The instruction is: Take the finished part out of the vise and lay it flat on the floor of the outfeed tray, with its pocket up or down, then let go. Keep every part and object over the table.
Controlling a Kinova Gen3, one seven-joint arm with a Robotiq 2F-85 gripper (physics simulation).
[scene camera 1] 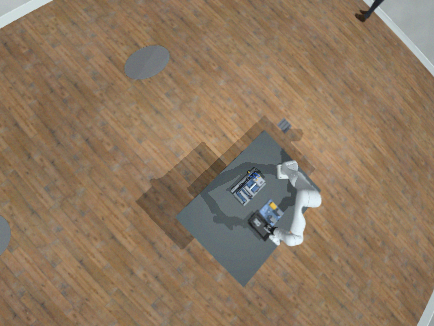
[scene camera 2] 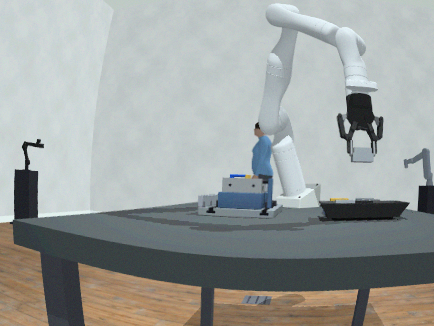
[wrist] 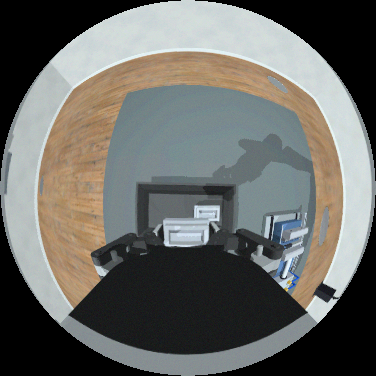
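Seen in the pictures: gripper, fingertip midpoint: (scene camera 1: 267,228) (scene camera 2: 362,156) (wrist: 186,230); arm's base at its link origin: (scene camera 2: 295,191).
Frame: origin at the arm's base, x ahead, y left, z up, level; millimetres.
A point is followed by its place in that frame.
My gripper (scene camera 2: 363,150) @[x 562, y 55, z 98 mm] (wrist: 186,230) @[x 562, y 55, z 98 mm] is shut on the finished part (scene camera 2: 363,155) @[x 577, y 51, z 98 mm] (wrist: 186,232) @[x 560, y 54, z 104 mm], a light grey block with a rectangular pocket that shows in the wrist view. I hold it above the outfeed tray (scene camera 2: 364,210) @[x 628, y 37, z -33 mm] (wrist: 142,210) @[x 598, y 159, z -31 mm], a dark tray with sloping walls, well clear of its rim. In scene camera 1 the arm's end hangs by one side of the tray (scene camera 1: 256,231) @[x 630, y 42, z -23 mm], and the held part cannot be made out there. Another light grey pocketed part (wrist: 207,213) @[x 558, y 5, z -25 mm] (scene camera 1: 257,221) @[x 551, y 7, z -25 mm] lies in the tray. The vise (scene camera 2: 242,200) @[x 457, y -240, z -17 mm] (wrist: 287,233) @[x 445, y -193, z 27 mm] (scene camera 1: 248,188) @[x 355, y -238, z 39 mm] stands apart from the tray.
A blue mat or board with a yellow piece (scene camera 1: 273,205) @[x 349, y 64, z -14 mm] (scene camera 2: 339,199) @[x 363, y 65, z -17 mm] lies right beside the tray, on the side nearer the arm's base (scene camera 1: 284,171) (scene camera 2: 299,201) @[x 91, y -2, z -34 mm]. The dark grey table (scene camera 1: 225,245) @[x 877, y -128, z -58 mm] (scene camera 2: 225,250) @[x 942, y -296, z -58 mm] (wrist: 200,125) @[x 808, y -45, z -58 mm] ends a short way beyond the tray.
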